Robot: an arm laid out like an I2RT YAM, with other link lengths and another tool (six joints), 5 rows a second.
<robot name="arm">
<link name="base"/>
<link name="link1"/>
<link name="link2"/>
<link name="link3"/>
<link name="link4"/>
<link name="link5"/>
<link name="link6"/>
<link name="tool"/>
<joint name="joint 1" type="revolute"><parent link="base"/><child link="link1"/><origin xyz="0.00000 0.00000 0.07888"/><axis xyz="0 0 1"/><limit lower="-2.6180" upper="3.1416"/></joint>
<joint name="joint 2" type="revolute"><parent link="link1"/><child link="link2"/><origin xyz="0.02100 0.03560 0.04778"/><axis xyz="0 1 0"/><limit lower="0.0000" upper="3.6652"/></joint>
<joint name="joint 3" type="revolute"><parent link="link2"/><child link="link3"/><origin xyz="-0.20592 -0.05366 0.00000"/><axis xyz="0 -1 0"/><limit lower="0.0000" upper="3.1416"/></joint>
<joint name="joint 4" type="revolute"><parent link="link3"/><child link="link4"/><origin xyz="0.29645 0.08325 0.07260"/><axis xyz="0 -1 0"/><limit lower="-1.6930" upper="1.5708"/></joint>
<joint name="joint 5" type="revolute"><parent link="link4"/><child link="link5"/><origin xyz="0.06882 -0.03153 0.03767"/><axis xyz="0 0 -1"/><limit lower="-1.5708" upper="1.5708"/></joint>
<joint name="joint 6" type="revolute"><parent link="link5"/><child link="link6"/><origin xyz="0.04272 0.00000 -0.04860"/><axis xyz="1 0 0"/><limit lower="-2.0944" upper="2.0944"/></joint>
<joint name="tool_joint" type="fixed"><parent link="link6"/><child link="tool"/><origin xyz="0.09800 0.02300 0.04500" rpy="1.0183 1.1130 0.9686"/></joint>
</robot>
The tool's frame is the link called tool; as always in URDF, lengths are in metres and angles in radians.
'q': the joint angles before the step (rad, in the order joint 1, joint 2, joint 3, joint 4, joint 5, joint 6). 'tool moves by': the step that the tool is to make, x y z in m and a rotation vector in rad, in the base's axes. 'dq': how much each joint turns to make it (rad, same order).
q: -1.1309 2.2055 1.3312 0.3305 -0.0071 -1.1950
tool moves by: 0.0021 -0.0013 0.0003 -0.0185 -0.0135 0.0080
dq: 0.0002 0.0102 -0.0002 0.0328 -0.0089 -0.0002
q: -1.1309 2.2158 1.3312 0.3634 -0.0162 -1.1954
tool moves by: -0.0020 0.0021 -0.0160 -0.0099 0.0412 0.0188
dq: 0.0000 0.0340 0.0007 0.0241 0.0046 -0.0453
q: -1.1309 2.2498 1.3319 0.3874 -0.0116 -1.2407
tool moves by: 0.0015 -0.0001 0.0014 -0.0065 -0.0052 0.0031
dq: 0.0018 0.0002 -0.0001 0.0084 -0.0021 0.0010
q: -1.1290 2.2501 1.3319 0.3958 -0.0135 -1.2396
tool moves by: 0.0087 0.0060 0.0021 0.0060 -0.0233 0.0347
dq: 0.0104 0.0000 0.0001 0.0049 -0.0328 0.0084
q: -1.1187 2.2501 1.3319 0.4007 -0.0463 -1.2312
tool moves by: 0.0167 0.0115 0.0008 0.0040 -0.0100 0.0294
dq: 0.0359 0.0002 0.0002 0.0015 0.0003 0.0125
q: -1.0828 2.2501 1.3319 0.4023 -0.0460 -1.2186
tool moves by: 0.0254 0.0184 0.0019 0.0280 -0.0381 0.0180
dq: 0.0580 -0.0001 0.0002 -0.0034 0.0115 0.0606
